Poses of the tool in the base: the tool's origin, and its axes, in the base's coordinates. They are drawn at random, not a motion.
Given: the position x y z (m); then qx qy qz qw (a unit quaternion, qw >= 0).
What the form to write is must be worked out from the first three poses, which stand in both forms.
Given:
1: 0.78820, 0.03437, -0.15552, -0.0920, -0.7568, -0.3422, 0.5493
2: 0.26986, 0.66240, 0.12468, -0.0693, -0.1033, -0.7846, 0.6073
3: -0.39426, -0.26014, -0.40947, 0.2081, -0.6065, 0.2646, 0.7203
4: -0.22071, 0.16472, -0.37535, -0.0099, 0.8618, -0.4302, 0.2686
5: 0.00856, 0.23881, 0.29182, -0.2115, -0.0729, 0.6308, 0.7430
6: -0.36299, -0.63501, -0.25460, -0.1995, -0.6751, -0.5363, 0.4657
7: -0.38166, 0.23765, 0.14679, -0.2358, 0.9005, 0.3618, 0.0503
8: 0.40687, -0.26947, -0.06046, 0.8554, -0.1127, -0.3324, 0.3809
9: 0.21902, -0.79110, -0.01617, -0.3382, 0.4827, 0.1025, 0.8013
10: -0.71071, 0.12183, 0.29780, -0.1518, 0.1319, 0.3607, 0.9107
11: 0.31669, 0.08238, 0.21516, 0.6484, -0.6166, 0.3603, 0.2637
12: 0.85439, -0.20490, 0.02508, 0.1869, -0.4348, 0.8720, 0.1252
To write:
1: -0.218, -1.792, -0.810, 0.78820, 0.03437, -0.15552
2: -0.160, -0.239, -1.814, 0.26986, 0.66240, 0.12468
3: 0.460, -1.340, 0.585, -0.39426, -0.26014, -0.40947
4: -0.027, 2.324, -1.160, -0.22071, 0.16472, -0.37535
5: -0.463, -0.160, 1.382, 0.00856, 0.23881, 0.29182
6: -0.490, -1.657, -1.317, -0.36299, -0.63501, -0.25460
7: -0.718, 2.742, 1.102, -0.38166, 0.23765, 0.14679
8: 2.183, -0.288, -0.848, 0.40687, -0.26947, -0.06046
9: -0.725, 1.035, 0.220, 0.21902, -0.79110, -0.01617
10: -0.313, 0.272, 0.744, -0.71071, 0.12183, 0.29780
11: 1.753, -1.667, 0.974, 0.31669, 0.08238, 0.21516
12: 0.545, -1.267, 2.540, 0.85439, -0.20490, 0.02508
